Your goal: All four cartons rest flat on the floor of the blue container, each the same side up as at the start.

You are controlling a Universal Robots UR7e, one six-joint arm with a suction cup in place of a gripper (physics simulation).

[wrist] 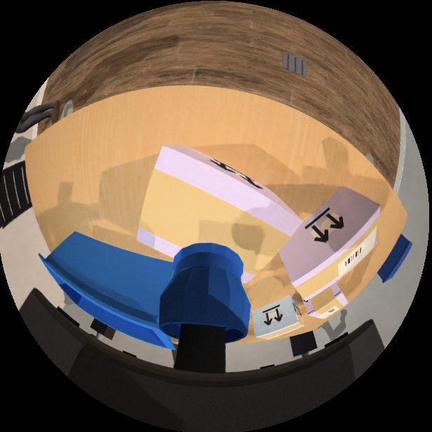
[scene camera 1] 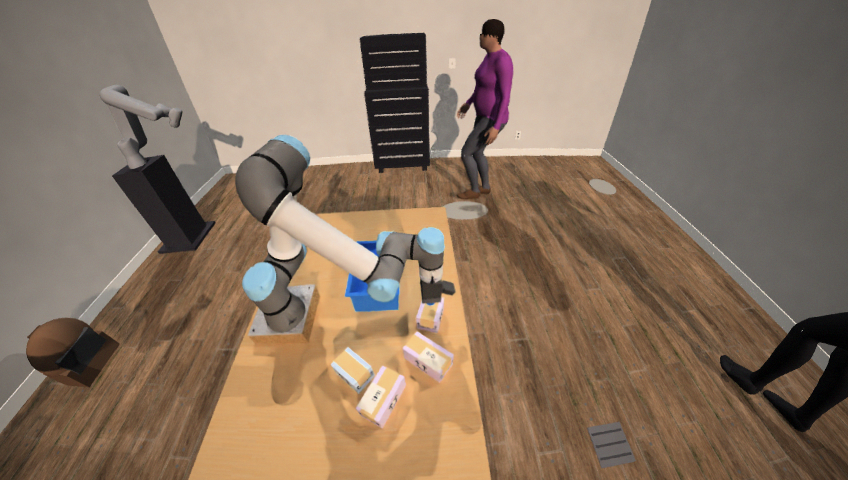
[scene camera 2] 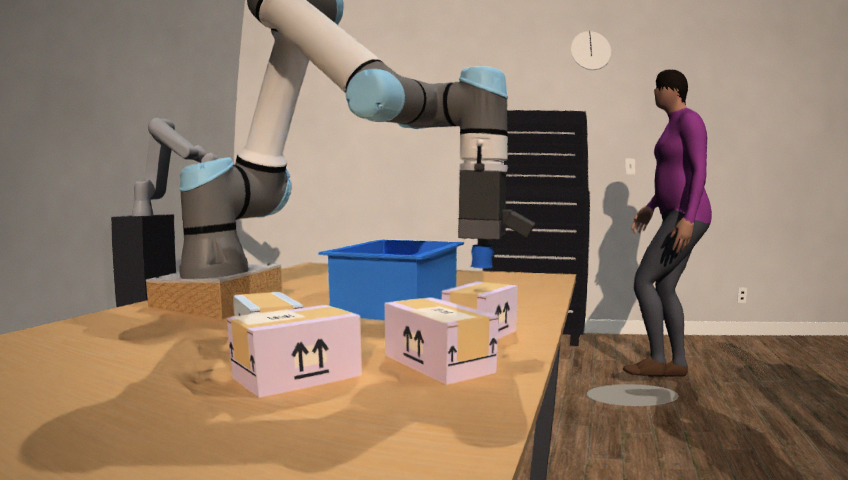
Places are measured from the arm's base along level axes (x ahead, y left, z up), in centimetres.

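Where they show: hand, its tool point: (scene camera 2: pixel 481 266); arm's base, origin of its link: (scene camera 1: pixel 286 314) (scene camera 2: pixel 214 273).
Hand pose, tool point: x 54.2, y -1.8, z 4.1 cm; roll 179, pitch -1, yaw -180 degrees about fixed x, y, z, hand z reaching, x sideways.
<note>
Things, the pixels of their top centre, and the offset from my tool point. Level surfaces: height alone.
- blue container, centre of its top: (scene camera 2: pixel 397 246) (scene camera 1: pixel 374 265) dx -20.3, dy +19.3, dz +0.8 cm
- nearest pink carton, centre of its top: (scene camera 2: pixel 481 288) (scene camera 1: pixel 430 307) dx +0.0, dy -0.2, dz -3.4 cm
- second pink carton, centre of its top: (scene camera 2: pixel 438 309) (scene camera 1: pixel 427 351) dx -2.7, dy -17.3, dz -3.5 cm
- third pink carton, centre of its top: (scene camera 2: pixel 292 316) (scene camera 1: pixel 380 392) dx -18.0, dy -29.1, dz -3.2 cm
- small light-blue carton, centre of its top: (scene camera 2: pixel 265 299) (scene camera 1: pixel 350 365) dx -27.7, dy -19.8, dz -3.5 cm
- table, height of its surface: dz -11.2 cm
The blue container (scene camera 1: pixel 376 302) (scene camera 2: pixel 371 279) (wrist: pixel 110 270) stands on the table; the arm partly covers it in scene camera 1, and its floor is hidden. My suction gripper (scene camera 1: pixel 430 303) (scene camera 2: pixel 482 266) (wrist: pixel 208 248) is open, its blue cup a little above the nearest pink carton (scene camera 1: pixel 429 318) (scene camera 2: pixel 507 297) (wrist: pixel 200 200), with nothing attached. A second pink carton (scene camera 1: pixel 428 356) (scene camera 2: pixel 416 339) (wrist: pixel 327 245) stands in front of it. A third pink carton (scene camera 1: pixel 380 397) (scene camera 2: pixel 306 350) and a small light-blue carton (scene camera 1: pixel 352 368) (scene camera 2: pixel 267 301) (wrist: pixel 275 317) stand farther left. All four are on the table, outside the container.
The arm's wooden base block (scene camera 1: pixel 304 318) (scene camera 2: pixel 190 295) stands on the table (scene camera 1: pixel 261 440) (scene camera 2: pixel 119 416) left of the container. A person in purple (scene camera 1: pixel 492 89) (scene camera 2: pixel 681 154) stands beyond the table near a black cabinet (scene camera 1: pixel 397 101) (scene camera 2: pixel 544 190).
</note>
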